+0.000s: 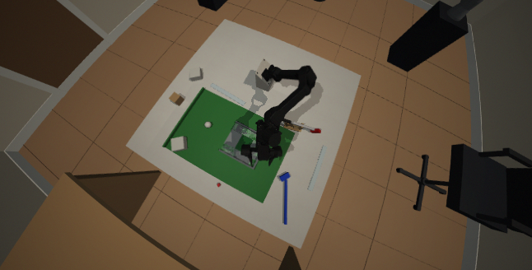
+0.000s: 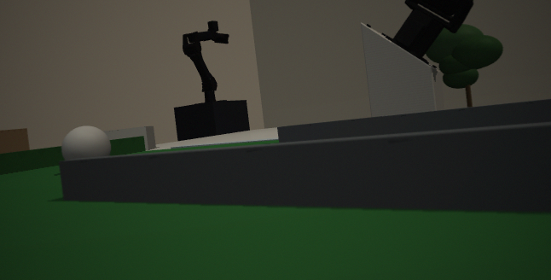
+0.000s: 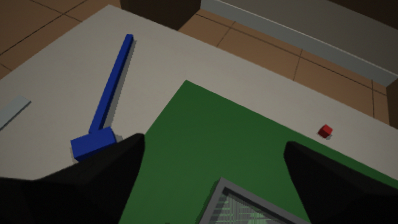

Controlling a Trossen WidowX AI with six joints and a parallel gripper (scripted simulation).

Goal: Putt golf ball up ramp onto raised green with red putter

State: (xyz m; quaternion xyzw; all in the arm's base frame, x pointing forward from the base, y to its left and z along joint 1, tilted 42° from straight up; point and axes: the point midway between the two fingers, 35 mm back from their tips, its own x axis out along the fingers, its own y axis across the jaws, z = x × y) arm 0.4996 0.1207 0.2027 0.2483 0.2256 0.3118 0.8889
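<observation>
My gripper tip is now 32 cm past the wooden rack, 17 cm above it and 8 cm to the right of it. Round my gripper tip: red putter: 33 cm behind, 14 cm below, 11 cm to the left; blue putter: 22 cm to the left, 19 cm below, 10 cm ahead; red item: 23 cm ahead, 20 cm below, 17 cm to the right.
</observation>
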